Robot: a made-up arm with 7 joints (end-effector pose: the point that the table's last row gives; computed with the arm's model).
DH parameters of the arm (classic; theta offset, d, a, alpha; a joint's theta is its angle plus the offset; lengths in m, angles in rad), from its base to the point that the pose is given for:
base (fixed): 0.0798 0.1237 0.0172 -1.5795
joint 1: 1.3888 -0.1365 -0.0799 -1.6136
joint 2: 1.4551 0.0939 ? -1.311
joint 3: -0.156 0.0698 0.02 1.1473
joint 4: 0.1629 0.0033 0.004 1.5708
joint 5: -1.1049 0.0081 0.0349 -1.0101
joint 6: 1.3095 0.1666 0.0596 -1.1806
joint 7: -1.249 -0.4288 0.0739 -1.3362
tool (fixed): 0.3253 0.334 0 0
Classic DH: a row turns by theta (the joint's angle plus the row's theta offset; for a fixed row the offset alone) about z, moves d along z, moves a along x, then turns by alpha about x.
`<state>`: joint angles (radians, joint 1 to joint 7).
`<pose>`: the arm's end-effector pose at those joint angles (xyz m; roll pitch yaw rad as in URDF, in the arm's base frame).
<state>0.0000 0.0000 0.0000 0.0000 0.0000 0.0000 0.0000</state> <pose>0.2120 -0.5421 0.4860 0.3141 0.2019 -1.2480</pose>
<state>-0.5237 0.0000 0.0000 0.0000 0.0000 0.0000 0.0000</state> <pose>0.0136 -0.5577 0.5136 0.8214 0.0547 -1.1768</pose>
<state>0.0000 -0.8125 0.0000 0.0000 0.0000 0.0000 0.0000</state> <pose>0.2878 -0.5817 0.1028 0.6570 0.9531 -0.8905</pose>
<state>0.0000 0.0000 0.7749 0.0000 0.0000 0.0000 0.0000</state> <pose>0.3097 -0.1767 0.5908 0.2079 -0.1124 -0.5491</pose>
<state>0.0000 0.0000 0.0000 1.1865 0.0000 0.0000 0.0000</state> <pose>0.2120 -0.1026 0.6536 -0.1818 -0.9045 -1.0439</pose>
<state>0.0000 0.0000 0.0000 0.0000 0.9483 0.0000 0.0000</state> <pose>-0.1972 -0.6595 0.4860 0.3140 0.2020 -2.1963</pose>
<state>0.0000 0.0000 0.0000 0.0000 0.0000 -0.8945 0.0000</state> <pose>0.3860 -0.3764 0.1259 -0.2097 0.8068 -1.0182</pose>
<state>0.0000 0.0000 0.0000 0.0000 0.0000 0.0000 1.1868</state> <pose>0.2120 -0.1706 0.4567 -0.1822 -0.9048 -1.0436</pose>
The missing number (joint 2, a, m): 0.0217
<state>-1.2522 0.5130 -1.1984 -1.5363 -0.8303 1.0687 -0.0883</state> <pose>0.0959 -0.3595 -0.3800 -2.4210 0.1126 -0.5839</pose>
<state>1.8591 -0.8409 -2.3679 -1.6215 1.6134 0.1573 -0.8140</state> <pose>0.5151 0.0230 -0.1945 -2.1671 1.3369 -2.3260</pose>
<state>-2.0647 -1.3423 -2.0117 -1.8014 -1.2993 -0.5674 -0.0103</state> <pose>0.5684 -0.3223 -0.0550 -2.8016 -0.6839 0.1101</pose>
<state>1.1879 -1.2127 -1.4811 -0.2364 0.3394 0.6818 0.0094</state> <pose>-0.1577 -0.5216 0.6213 -0.7167 -1.3472 2.8574</pose>
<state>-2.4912 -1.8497 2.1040 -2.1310 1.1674 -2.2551 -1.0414</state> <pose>0.6212 -0.3462 -0.1073 -1.4790 -0.3826 -1.2224</pose>
